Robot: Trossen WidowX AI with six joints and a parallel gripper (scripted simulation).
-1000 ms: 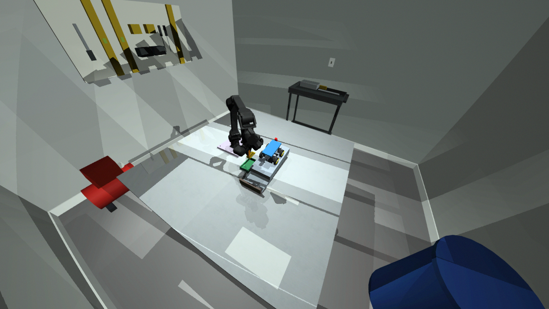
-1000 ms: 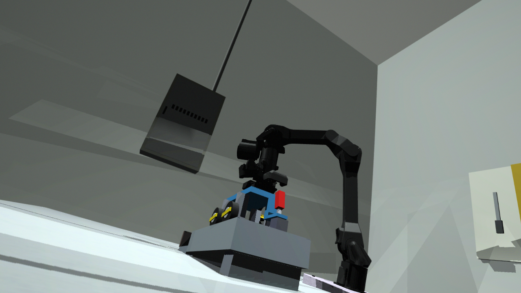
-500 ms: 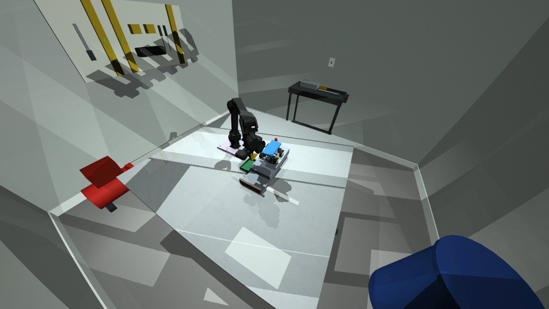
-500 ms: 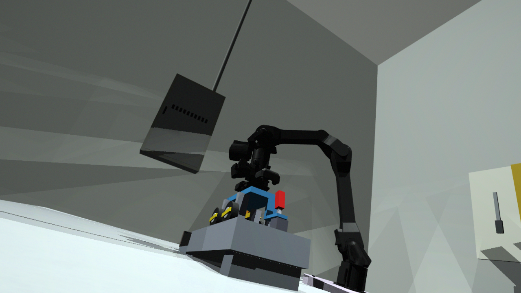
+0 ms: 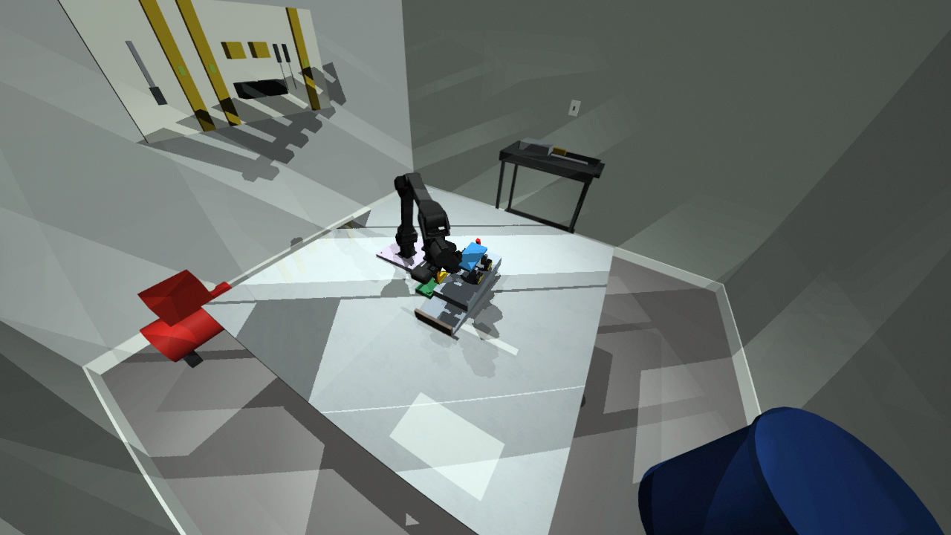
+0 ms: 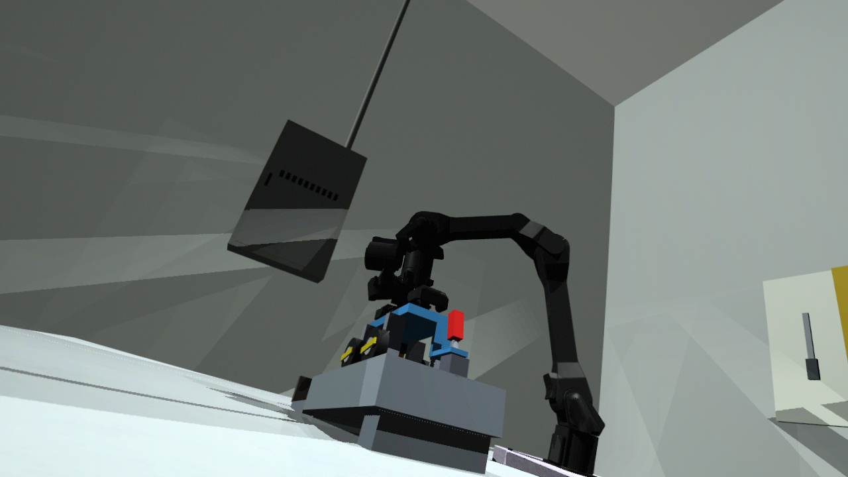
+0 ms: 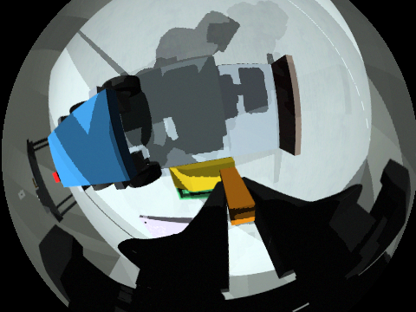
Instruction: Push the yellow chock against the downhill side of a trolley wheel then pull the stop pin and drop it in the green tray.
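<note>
My gripper tip is 250 mm to the right of the stop pin and 10 mm short of it. From my gripper tip the other things lie so: green tray: 140 mm below, 70 mm behind, 40 mm to the left; then grey ramp: 150 mm to the left, 80 mm below, 40 mm ahead; then blue trolley: 150 mm to the left, 40 mm ahead, 20 mm below.
</note>
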